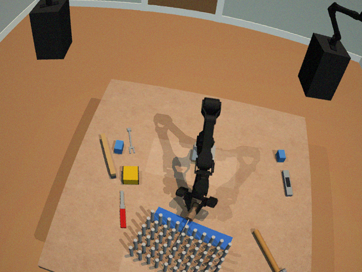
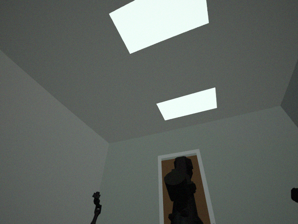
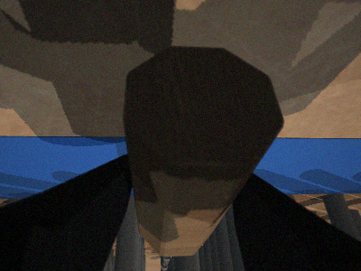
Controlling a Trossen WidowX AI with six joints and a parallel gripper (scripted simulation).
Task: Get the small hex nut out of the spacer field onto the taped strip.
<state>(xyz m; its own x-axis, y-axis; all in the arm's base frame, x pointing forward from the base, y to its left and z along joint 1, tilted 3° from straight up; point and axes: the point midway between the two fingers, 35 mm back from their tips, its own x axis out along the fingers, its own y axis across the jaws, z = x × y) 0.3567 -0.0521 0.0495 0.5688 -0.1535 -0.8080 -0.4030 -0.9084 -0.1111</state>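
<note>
The blue taped strip is 70 mm ahead of my gripper tip and 30 mm below it. From my gripper tip the other things lie so: hook tool: 90 mm ahead, 40 mm to the right; then red-handled tool: 330 mm to the right, 30 mm below, 10 mm behind; then hex nut: 200 mm ahead, 90 mm to the right, 30 mm below.
</note>
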